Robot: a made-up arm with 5 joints.
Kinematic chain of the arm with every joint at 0, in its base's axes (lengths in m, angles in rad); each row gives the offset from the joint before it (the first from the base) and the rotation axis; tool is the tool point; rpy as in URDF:
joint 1: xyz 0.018 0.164 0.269 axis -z
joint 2: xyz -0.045 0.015 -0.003 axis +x
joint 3: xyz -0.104 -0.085 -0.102 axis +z
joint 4: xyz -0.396 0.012 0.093 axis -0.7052 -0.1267 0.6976
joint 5: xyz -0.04 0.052 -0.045 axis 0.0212 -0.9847 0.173
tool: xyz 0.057 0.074 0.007 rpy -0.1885 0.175 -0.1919
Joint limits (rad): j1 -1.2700..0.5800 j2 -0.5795..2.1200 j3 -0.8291..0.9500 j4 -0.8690..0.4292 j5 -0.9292..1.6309
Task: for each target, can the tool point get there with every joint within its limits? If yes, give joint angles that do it. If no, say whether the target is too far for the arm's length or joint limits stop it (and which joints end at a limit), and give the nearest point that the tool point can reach.
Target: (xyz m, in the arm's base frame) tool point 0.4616 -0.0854 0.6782
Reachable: no: joint limits stop it (at a limit: joint 1, joint 2, joint 3, joint 5) | nearest point 0.1023 -0.1941 0.5146 | short by 0.409 m
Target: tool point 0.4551 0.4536 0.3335
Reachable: no: joint limits stop it (at a limit: joint 1, joint 3, joint 5) | nearest point -0.0584 0.5364 0.3028 | short by 0.521 m
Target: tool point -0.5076 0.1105 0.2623
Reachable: yes | joints -0.5526 0.1292 -0.4193 0.1742 0.6746
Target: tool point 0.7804 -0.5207 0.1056
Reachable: no: too far | nearest point 0.2479 -0.4596 0.1949 | short by 0.543 m
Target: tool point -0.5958 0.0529 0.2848
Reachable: yes | joints -0.0171 -0.2964 0.3718 0.1059 1.2274
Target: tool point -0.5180 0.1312 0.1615
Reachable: yes | joints -0.1068 1.1869 0.3848 -0.1681 -0.2559
